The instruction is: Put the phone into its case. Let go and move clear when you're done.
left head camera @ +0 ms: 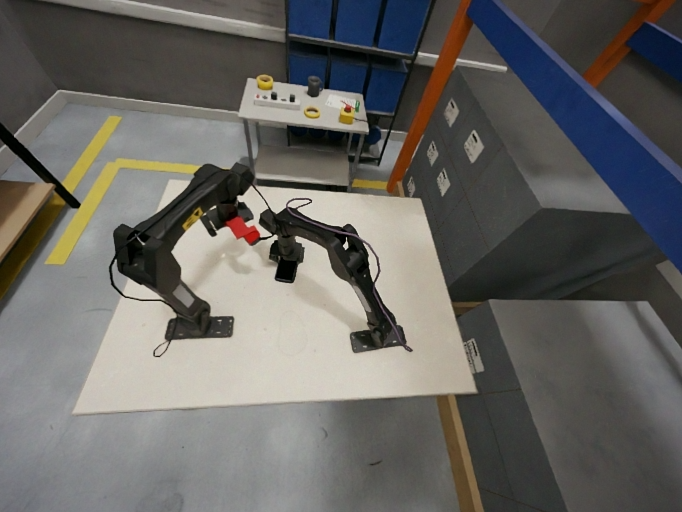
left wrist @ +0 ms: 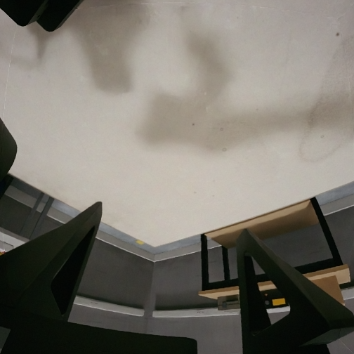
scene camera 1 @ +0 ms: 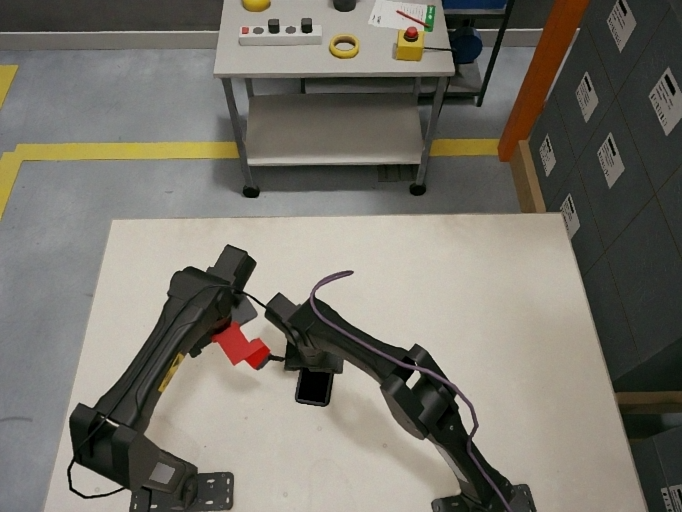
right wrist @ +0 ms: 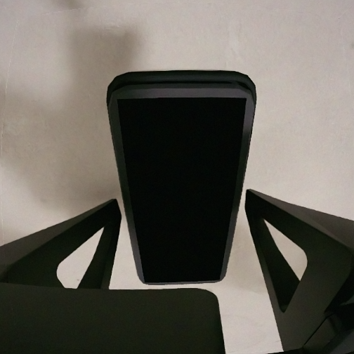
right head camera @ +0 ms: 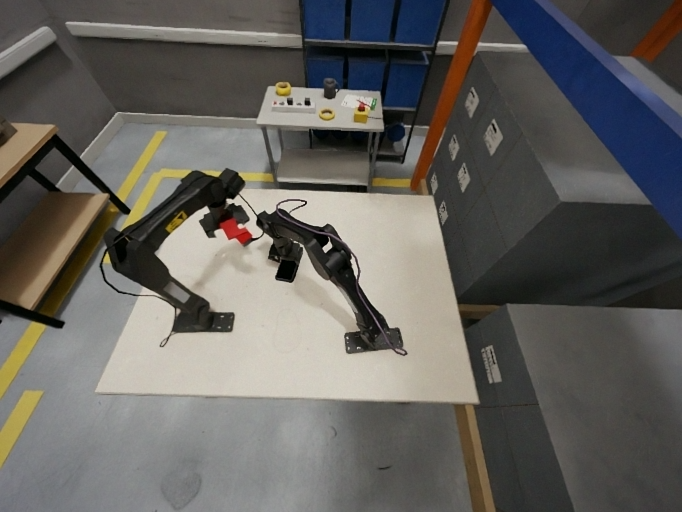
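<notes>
The phone [left head camera: 285, 271] [right head camera: 287, 270] [scene camera 1: 314, 388] [right wrist: 182, 185] lies screen up at the case on the table. In the right wrist view, the black case [right wrist: 180, 76] shows as a rim beyond the phone's far end, with a thin dark gap between them. I cannot tell whether the phone is fully seated. My right gripper [left head camera: 286, 257] [right head camera: 285, 256] [scene camera 1: 314, 364] [right wrist: 180, 202] is open, one finger on each side of the phone's near half, with a gap on both sides. My left gripper [left head camera: 226, 218] [right head camera: 223, 220] [scene camera 1: 220, 330] [left wrist: 174, 222] is open and empty, raised above the table to the left.
A red angular part [left head camera: 242, 228] [right head camera: 235, 230] [scene camera 1: 239, 347] sits at the left gripper and reaches toward the right gripper. A cable hangs between the two wrists. A wheeled cart [scene camera 1: 330, 68] stands behind the table [scene camera 1: 468, 264]. Grey stacked boxes [left head camera: 484, 220] stand right of the table.
</notes>
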